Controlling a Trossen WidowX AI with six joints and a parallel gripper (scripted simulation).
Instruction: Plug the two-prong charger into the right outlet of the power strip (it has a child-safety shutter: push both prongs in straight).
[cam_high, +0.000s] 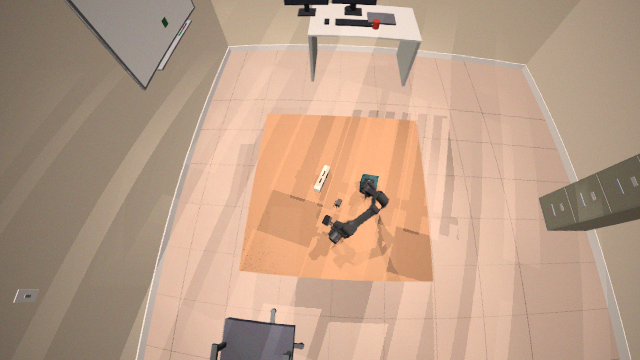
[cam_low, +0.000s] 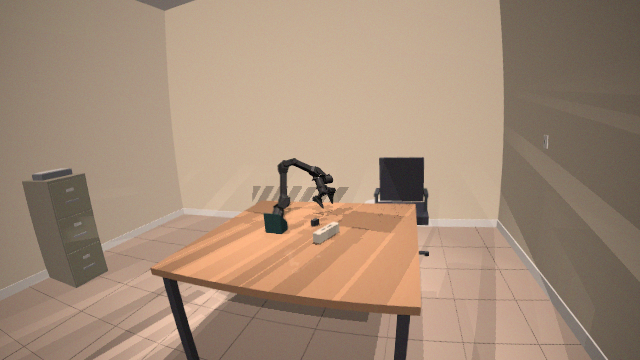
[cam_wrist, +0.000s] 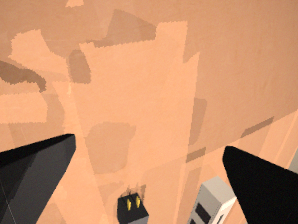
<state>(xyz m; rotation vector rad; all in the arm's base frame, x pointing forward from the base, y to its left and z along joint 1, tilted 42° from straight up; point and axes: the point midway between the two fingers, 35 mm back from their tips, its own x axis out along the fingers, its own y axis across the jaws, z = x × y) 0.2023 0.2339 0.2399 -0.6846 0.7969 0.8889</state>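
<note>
The dark two-prong charger is 16 cm to the right of my gripper tip, 6 cm below it and 2 cm behind it.
</note>
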